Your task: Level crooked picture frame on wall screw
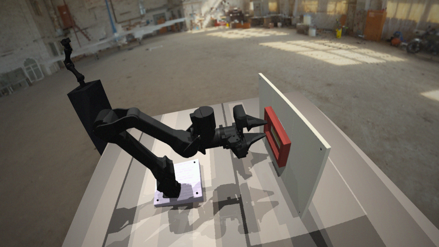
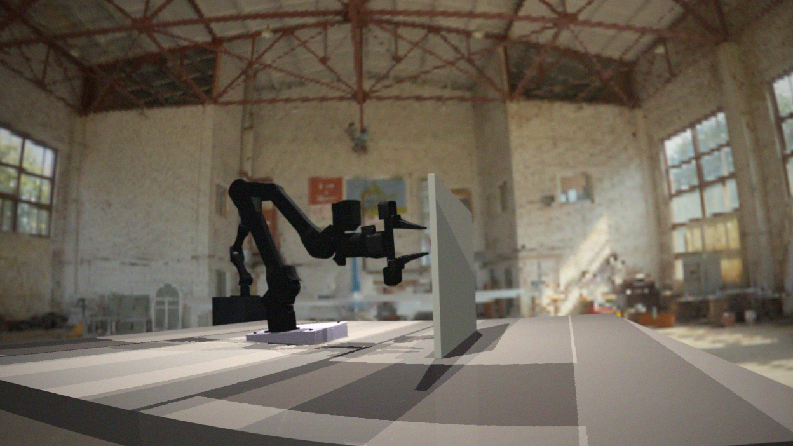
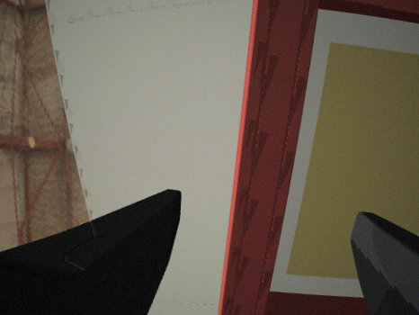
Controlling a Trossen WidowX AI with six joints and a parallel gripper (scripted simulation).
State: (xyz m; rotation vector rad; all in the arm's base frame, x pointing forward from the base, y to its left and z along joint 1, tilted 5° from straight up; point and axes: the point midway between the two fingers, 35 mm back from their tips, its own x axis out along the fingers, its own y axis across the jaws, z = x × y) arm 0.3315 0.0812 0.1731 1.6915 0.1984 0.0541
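Now: the red picture frame 5 cm below my gripper tip, 4 cm ahead of it and 2 cm to the left of it. The rest, counted from my gripper tip: wall panel (7 cm below, 5 cm ahead, 2 cm to the left).
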